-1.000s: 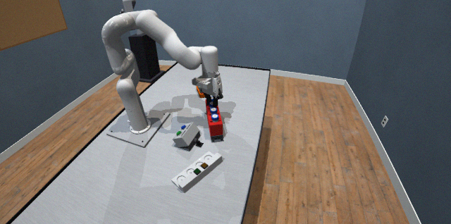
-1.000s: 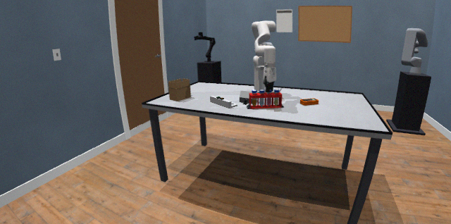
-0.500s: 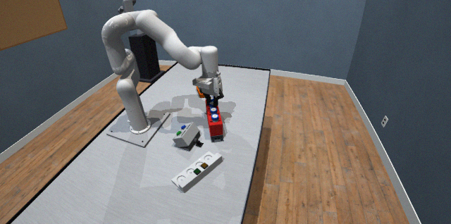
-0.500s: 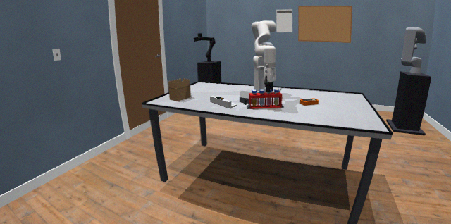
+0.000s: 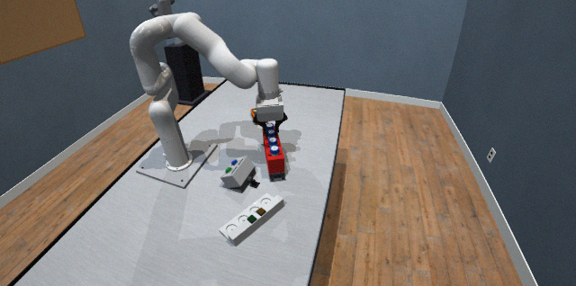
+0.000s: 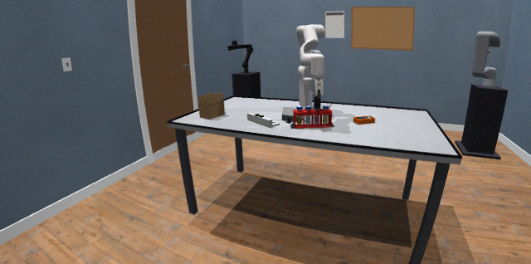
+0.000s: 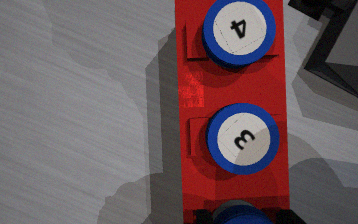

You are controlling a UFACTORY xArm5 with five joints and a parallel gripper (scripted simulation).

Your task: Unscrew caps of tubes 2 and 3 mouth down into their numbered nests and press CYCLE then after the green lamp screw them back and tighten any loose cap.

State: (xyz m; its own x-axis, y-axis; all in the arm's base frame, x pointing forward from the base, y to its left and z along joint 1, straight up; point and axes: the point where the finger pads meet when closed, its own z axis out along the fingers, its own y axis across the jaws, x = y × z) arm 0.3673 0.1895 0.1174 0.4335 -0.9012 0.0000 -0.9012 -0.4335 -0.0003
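My hand is 10 mm above the blue-rimmed cap. The rest, counted from my hand: grey key housing: 80 mm behind, 180 mm to the right, 80 mm below; blue key: 90 mm behind, 160 mm to the right, 60 mm below; green key: 100 mm behind, 200 mm to the right, 60 mm below.
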